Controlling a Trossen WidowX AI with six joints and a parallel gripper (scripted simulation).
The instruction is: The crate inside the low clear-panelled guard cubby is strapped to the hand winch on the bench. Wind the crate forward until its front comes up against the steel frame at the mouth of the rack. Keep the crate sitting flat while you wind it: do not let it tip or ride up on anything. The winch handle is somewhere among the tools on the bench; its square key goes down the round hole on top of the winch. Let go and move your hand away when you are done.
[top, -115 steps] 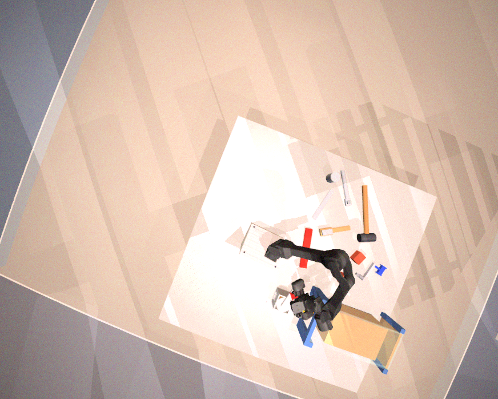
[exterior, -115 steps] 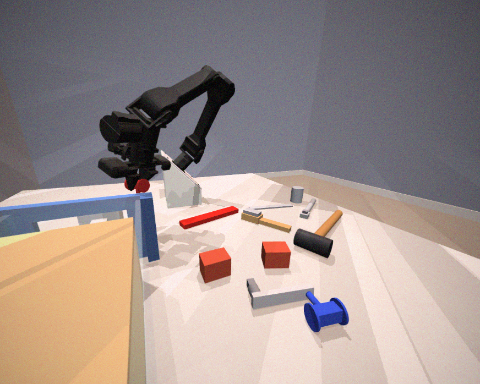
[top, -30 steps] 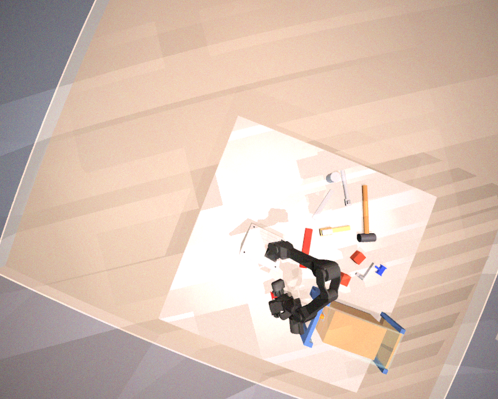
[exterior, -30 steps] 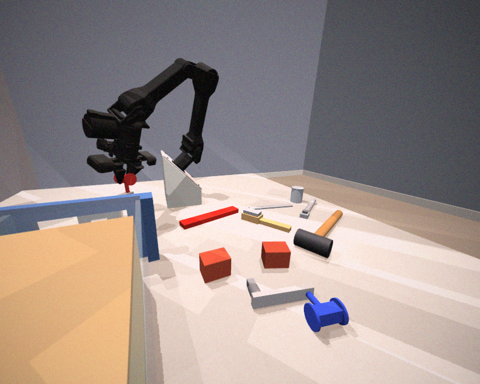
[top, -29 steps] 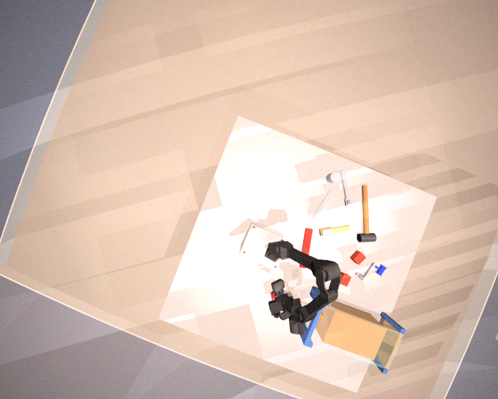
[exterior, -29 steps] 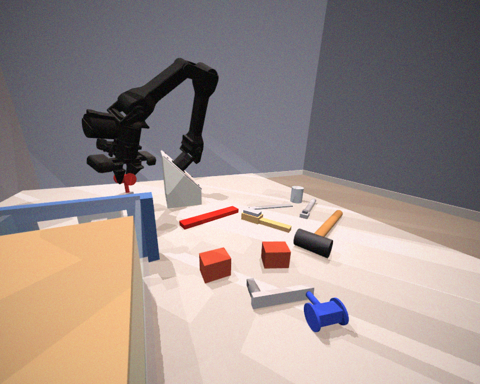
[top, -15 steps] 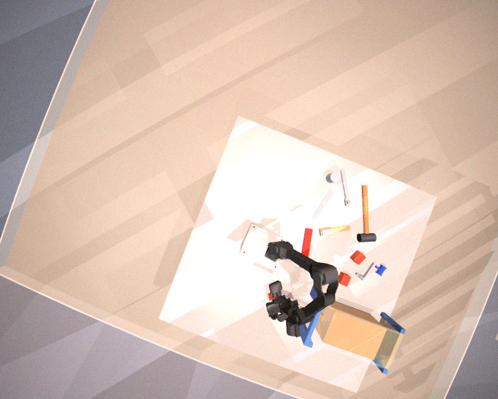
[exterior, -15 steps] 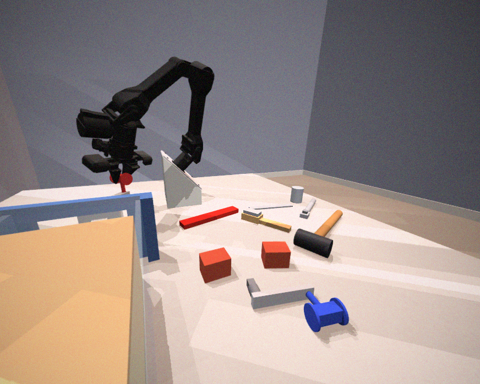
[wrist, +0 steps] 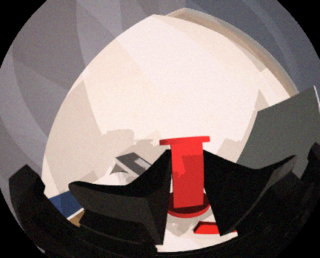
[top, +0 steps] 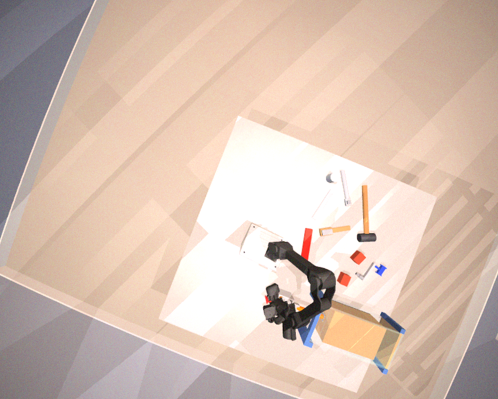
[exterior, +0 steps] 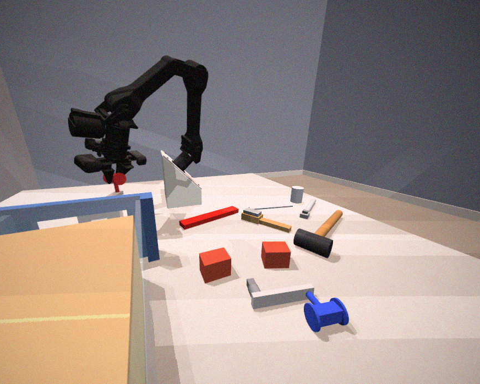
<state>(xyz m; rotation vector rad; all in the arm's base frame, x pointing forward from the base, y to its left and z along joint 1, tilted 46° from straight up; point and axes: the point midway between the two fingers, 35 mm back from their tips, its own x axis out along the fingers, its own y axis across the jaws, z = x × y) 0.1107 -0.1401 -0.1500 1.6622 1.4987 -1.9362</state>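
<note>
My gripper tip is now 5 cm short of the winch handle and 3 cm above it. From my gripper tip the other things lie so: red knob 1 cm ahead, 1 cm to the left; then winch 10 cm ahead, 2 cm to the right, 10 cm below; then blue steel frame 27 cm ahead, 1 cm to the left, 3 cm below.
</note>
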